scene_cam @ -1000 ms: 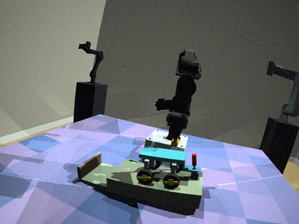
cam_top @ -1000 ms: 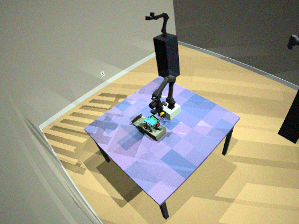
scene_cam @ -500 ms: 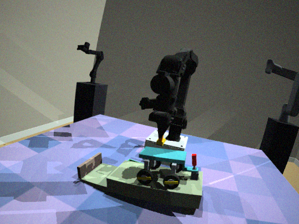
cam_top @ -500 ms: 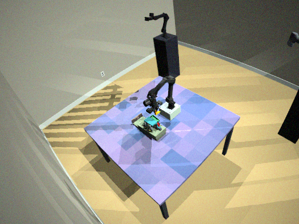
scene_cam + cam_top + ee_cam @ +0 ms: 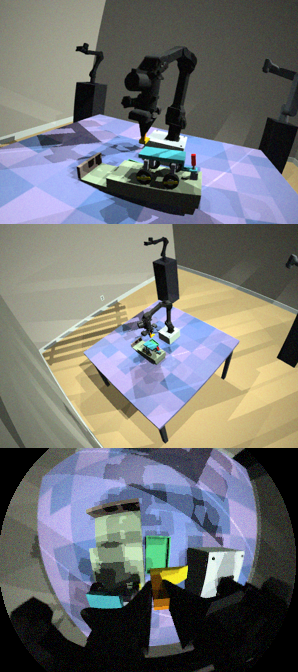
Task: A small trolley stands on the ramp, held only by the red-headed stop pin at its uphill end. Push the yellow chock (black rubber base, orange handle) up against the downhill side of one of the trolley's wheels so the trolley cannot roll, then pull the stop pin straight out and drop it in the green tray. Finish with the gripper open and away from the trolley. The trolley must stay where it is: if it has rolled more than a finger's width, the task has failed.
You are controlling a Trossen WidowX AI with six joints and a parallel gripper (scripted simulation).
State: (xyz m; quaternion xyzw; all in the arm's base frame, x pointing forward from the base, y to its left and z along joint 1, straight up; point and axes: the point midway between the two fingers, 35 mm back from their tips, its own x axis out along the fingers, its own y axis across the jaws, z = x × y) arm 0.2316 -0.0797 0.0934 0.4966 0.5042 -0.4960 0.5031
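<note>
Right now the yellow chock is 2 cm behind my gripper tip and 1 cm below it. The rest, counted from my gripper tip: trolley: 10 cm to the left, 9 cm ahead, 5 cm below; then pale green ramp: 11 cm below, 10 cm to the left, 9 cm ahead; then red-headed stop pin: 20 cm to the left, 7 cm ahead, 3 cm below.
</note>
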